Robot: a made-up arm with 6 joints.
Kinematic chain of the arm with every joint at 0, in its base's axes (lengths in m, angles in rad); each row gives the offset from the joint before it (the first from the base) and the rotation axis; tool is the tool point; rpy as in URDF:
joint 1: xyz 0 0 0.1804 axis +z
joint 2: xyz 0 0 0 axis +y
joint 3: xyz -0.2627 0 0.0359 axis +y
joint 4: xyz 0.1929 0 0.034 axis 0.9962 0 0.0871
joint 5: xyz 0 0 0 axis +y
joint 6: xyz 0.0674 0 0.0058 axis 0.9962 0 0.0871
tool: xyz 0 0 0 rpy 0 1.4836 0
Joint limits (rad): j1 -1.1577..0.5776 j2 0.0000..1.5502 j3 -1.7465..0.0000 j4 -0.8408..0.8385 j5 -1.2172..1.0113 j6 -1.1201..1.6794
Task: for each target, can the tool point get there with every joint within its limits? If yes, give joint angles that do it. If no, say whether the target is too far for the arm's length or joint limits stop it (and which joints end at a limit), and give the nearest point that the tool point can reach.
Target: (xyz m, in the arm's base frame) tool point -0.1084 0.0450 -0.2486
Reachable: no: joint limits stop it (at a limit: joint 2, joint 3, joint 5) | nearest point -0.0269 0.0112 0.1963 | short by 0.454 m
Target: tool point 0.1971 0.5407 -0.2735
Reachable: no: too far | nearest point 0.1240 0.1085 0.2225 | short by 0.662 m
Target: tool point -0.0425 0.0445 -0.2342
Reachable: no: joint limits stop it (at a limit: joint 1, joint 2, joint 3) | nearest point 0.0437 0.0383 0.1854 | short by 0.428 m
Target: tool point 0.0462 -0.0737 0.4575
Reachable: yes | joints -0.8822 0.7665 -0.9440 -0.6065 0.2913 -0.3369
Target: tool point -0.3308 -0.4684 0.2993
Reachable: no: too far | nearest point -0.2948 -0.2443 0.4111 | short by 0.253 m
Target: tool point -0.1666 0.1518 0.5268
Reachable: yes | joints -0.7401 0.1961 -1.5731 -0.0166 0.2152 0.7103
